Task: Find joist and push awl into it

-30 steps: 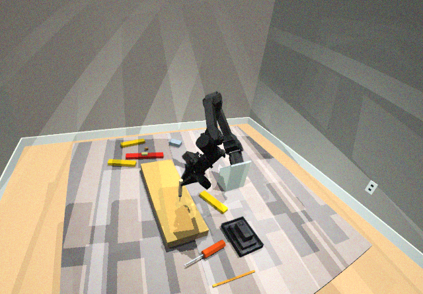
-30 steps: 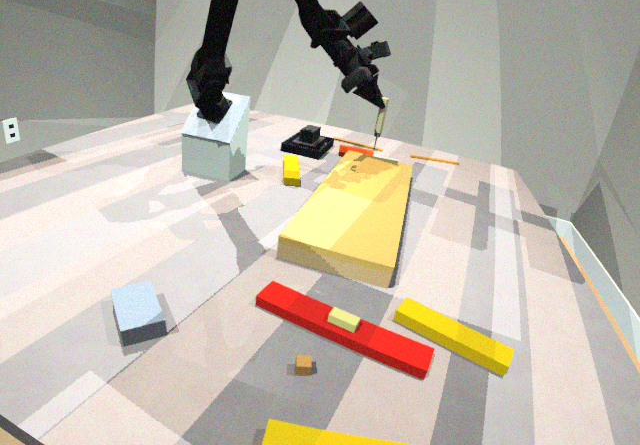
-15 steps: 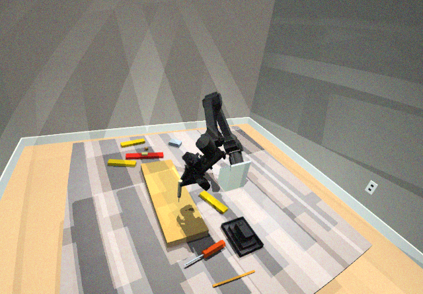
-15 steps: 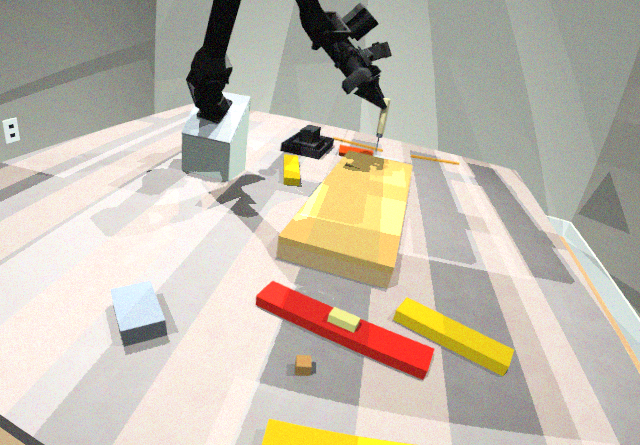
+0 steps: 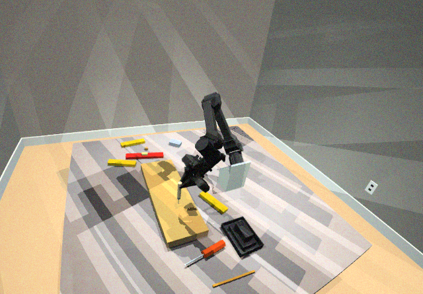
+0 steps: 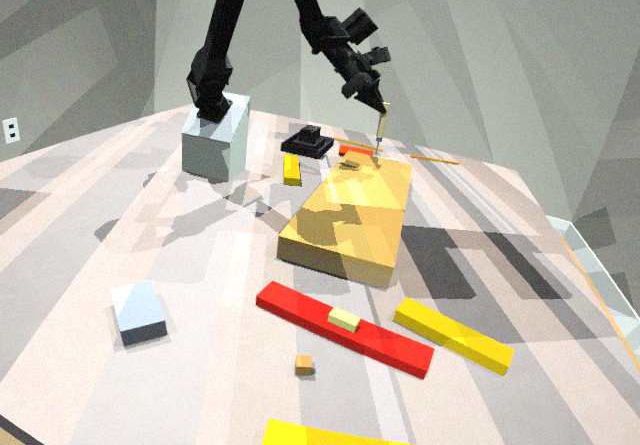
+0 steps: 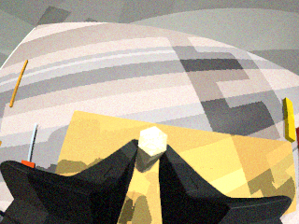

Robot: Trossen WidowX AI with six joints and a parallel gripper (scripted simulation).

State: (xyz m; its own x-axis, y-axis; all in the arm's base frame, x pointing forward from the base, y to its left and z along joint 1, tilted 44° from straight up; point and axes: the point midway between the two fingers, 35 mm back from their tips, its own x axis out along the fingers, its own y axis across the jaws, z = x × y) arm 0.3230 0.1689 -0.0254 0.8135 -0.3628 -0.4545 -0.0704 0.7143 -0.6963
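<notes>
Right now my gripper tip is 5 cm above the awl. The rest, counted from my gripper tip: stud finder (24 cm behind, 17 cm to the left, 14 cm below); black tray (24 cm behind, 18 cm to the left, 18 cm below); red level (8 cm ahead, 49 cm to the right, 17 cm below).
</notes>
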